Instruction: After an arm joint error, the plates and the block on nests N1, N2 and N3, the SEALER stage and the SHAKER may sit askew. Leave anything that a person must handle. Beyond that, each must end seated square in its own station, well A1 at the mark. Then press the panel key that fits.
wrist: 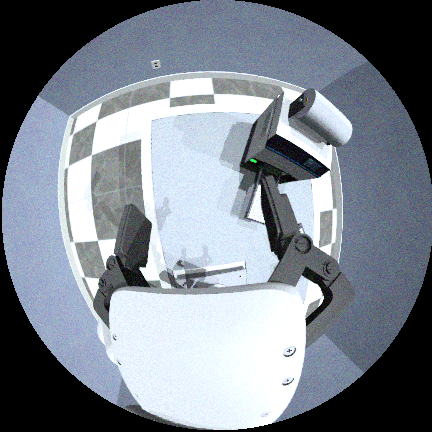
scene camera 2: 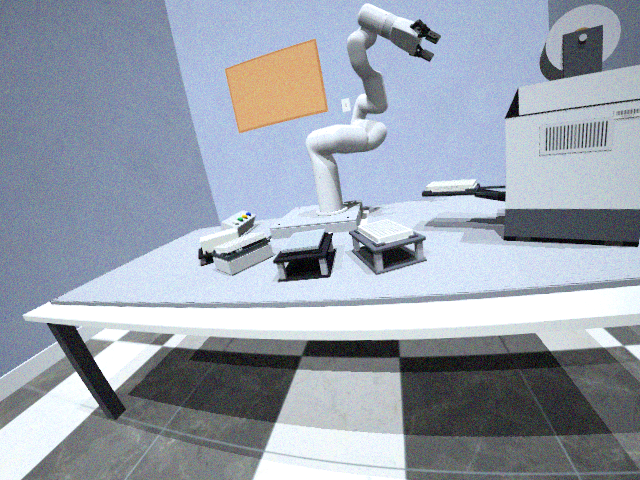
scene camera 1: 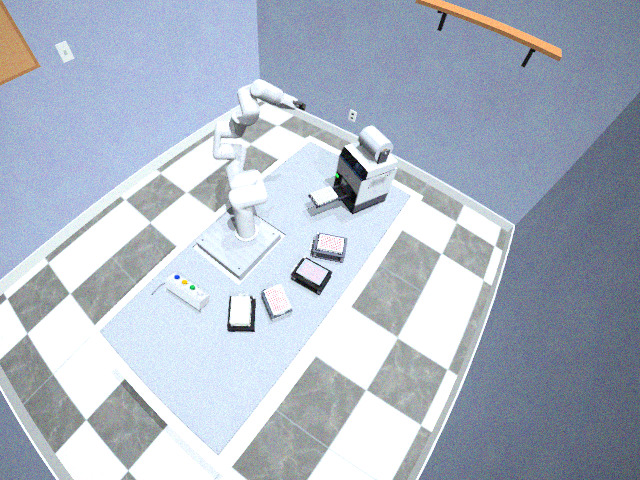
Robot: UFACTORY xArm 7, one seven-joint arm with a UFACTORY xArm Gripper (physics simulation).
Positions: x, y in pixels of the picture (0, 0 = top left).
Scene:
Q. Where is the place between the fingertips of the gripper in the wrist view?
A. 195, 201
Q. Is the gripper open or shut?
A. Open.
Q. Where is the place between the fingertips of the gripper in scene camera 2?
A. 435, 49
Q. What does the gripper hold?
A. Nothing.

